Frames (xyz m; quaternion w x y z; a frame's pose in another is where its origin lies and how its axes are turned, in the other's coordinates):
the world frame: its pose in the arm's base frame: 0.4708 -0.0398 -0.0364 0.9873 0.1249 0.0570 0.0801
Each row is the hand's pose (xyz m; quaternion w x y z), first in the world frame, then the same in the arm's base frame.
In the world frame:
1: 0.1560 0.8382 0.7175 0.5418 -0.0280 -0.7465 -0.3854
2: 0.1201 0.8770 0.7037 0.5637 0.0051 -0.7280 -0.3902
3: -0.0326 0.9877 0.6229 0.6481 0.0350 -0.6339 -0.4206
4: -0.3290 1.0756 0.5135 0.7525 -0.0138 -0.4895 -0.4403
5: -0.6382 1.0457 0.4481 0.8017 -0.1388 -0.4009 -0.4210
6: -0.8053 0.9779 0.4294 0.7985 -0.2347 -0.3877 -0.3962
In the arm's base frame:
1: 0.5983 0.6180 0.8540 0.6118 0.0778 -0.6602 -0.4287
2: 0.5556 0.6522 0.8540 0.6286 0.1115 -0.6375 -0.4313
3: 0.3792 0.7509 0.8186 0.7053 0.1423 -0.5336 -0.4445
4: 0.0614 0.8098 0.7633 0.8079 0.0945 -0.3865 -0.4348
5: -0.2462 0.7434 0.7213 0.8654 -0.0288 -0.3087 -0.3936
6: -0.4028 0.6542 0.7014 0.8715 -0.1235 -0.3066 -0.3623

